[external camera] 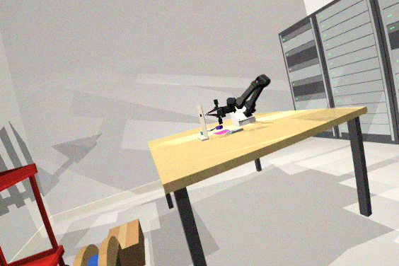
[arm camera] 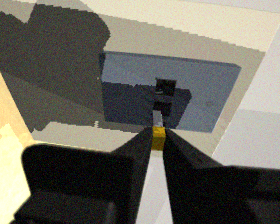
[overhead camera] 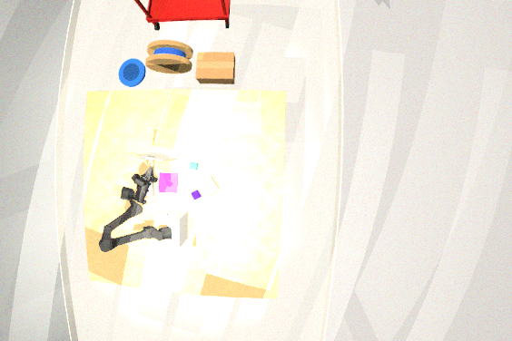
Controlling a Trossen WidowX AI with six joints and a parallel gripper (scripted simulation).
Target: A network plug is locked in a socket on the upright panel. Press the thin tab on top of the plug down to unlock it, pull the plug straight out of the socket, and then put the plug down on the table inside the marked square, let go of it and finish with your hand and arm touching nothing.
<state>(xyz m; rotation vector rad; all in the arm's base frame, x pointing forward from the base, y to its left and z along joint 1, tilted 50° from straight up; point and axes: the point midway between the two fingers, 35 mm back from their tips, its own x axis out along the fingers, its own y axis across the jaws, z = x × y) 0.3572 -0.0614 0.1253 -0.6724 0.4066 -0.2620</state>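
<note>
Now: the magenta marked square 110 mm behind my gripper tip, 30 mm to the right of it and 170 mm below it. From my gripper tip the other things lie so: upright panel: 50 mm ahead, 10 mm to the right, 60 mm below; then network plug: right at my gripper tip; then cyan block: 20 mm behind, 190 mm to the right, 160 mm below.
</note>
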